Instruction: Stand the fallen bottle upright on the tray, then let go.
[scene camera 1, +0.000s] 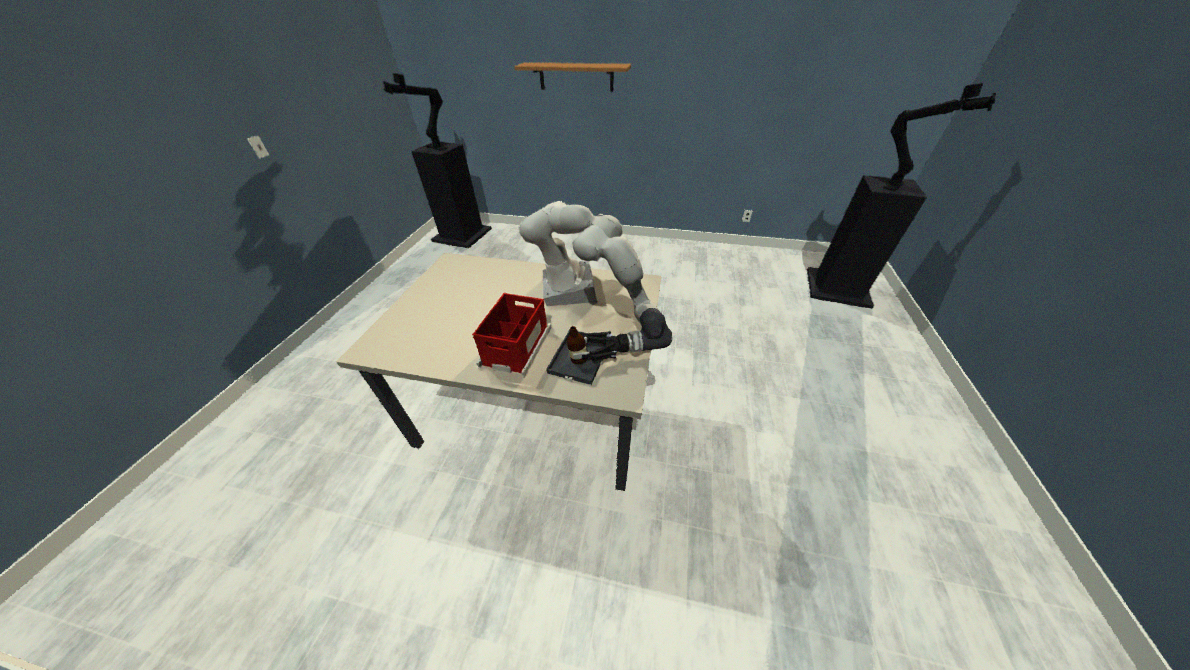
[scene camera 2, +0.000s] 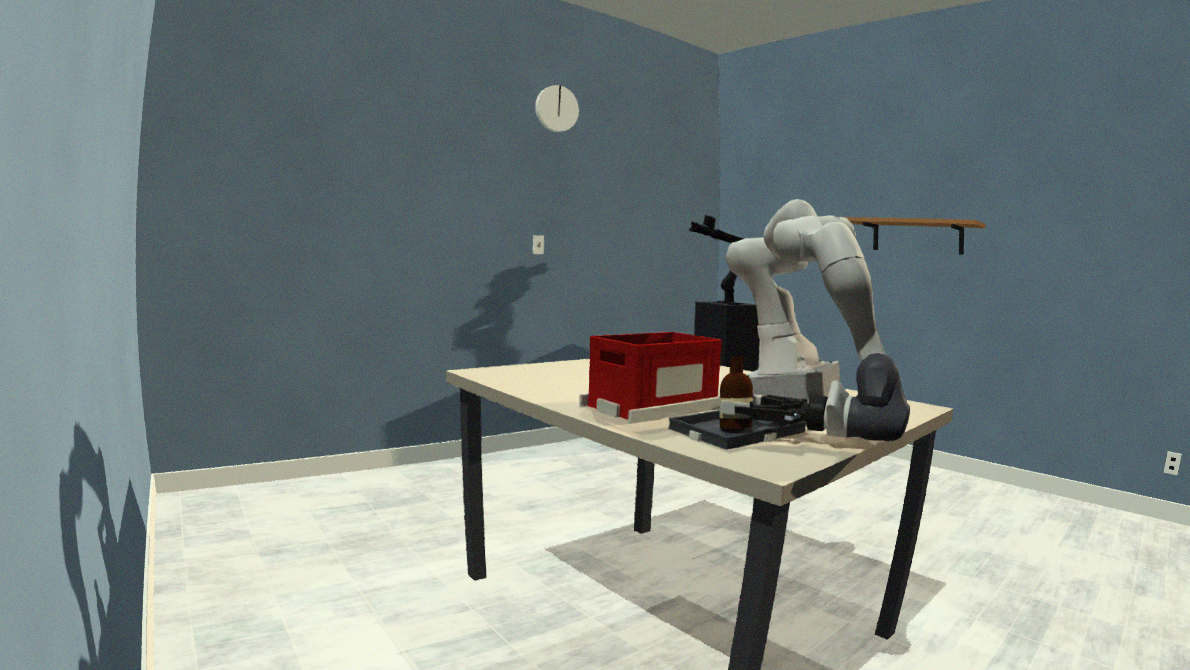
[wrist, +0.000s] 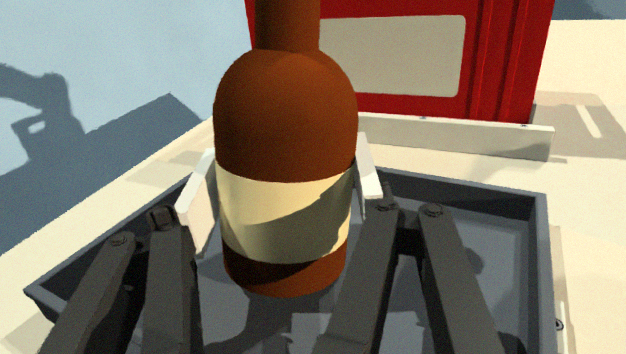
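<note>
The brown bottle (scene camera 1: 574, 339) (scene camera 2: 736, 386) (wrist: 285, 115) with a cream label stands upright, or very nearly so, inside the dark grey tray (scene camera 1: 570, 377) (scene camera 2: 703, 435) (wrist: 540, 250). My gripper (scene camera 1: 581, 347) (scene camera 2: 744, 406) (wrist: 287, 160) reaches in level from the side and is shut on the bottle, with one pale finger pad on each side at label height. The bottle's base is low over the tray floor, with a shadow around it; whether it touches the floor is hard to tell.
A red crate (scene camera 1: 497, 352) (scene camera 2: 616, 387) (wrist: 505, 60) stands beside the tray, with a low pale rail (scene camera 2: 674, 410) (wrist: 465, 137) between them. Both are on the beige table (scene camera 1: 416, 332) (scene camera 2: 516, 382). The tray lies near the table's edge.
</note>
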